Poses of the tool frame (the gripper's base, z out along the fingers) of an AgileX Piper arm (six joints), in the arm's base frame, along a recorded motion.
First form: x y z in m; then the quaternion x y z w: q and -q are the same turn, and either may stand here.
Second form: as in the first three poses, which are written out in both.
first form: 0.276 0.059 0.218 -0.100 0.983 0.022 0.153
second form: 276 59 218 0.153 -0.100 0.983 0.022
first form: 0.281 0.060 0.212 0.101 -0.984 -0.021 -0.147
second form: 281 60 212 0.147 -0.101 0.984 0.021
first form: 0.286 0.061 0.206 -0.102 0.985 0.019 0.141
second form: 286 61 206 0.141 -0.102 0.985 0.019
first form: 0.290 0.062 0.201 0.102 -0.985 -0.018 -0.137
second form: 290 62 201 0.137 -0.102 0.985 0.018
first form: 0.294 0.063 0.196 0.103 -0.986 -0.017 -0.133
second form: 294 63 196 0.133 -0.103 0.986 0.017
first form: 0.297 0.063 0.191 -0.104 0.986 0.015 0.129
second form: 297 63 191 0.129 -0.104 0.986 0.015
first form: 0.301 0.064 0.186 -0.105 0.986 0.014 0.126
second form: 301 64 186 0.126 -0.105 0.986 0.014
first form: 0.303 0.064 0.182 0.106 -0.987 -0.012 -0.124
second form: 303 64 182 0.124 -0.106 0.987 0.012
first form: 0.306 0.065 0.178 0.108 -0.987 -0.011 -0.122
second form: 306 65 178 0.122 -0.108 0.987 0.011
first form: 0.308 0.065 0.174 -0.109 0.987 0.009 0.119
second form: 308 65 174 0.119 -0.109 0.987 0.009
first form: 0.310 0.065 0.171 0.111 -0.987 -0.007 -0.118
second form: 310 65 171 0.118 -0.111 0.987 0.007
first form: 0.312 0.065 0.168 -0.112 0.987 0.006 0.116
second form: 312 65 168 0.116 -0.112 0.987 0.006
